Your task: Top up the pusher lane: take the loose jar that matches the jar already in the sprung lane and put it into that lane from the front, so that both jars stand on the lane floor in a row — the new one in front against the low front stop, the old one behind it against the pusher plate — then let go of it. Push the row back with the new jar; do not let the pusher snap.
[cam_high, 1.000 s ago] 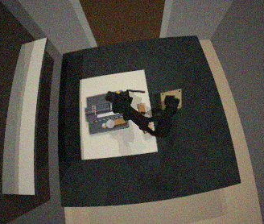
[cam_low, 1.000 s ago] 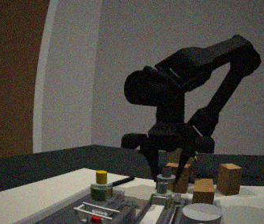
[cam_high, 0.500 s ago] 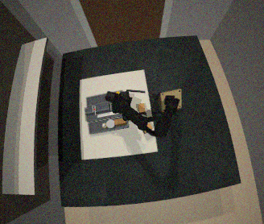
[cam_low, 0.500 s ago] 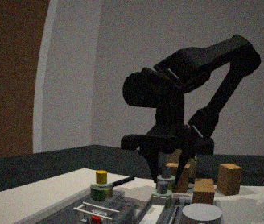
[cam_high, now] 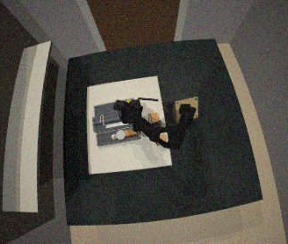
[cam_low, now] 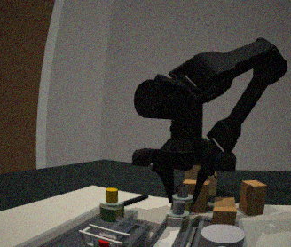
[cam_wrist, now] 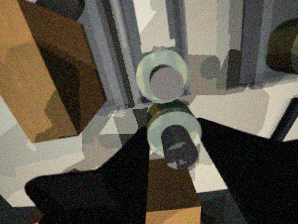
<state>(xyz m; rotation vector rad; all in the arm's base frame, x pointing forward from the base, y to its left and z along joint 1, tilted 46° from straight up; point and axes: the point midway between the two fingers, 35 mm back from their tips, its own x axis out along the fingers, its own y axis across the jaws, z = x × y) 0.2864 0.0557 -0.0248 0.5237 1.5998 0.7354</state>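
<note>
The white mat is 100 mm ahead of my gripper tip, 50 mm below it and 10 mm to the right of it. Round my gripper tip: grey disc (120 mm ahead, 90 mm to the left, 20 mm below); thin black stick (150 mm to the right, 70 mm behind, 40 mm below).
</note>
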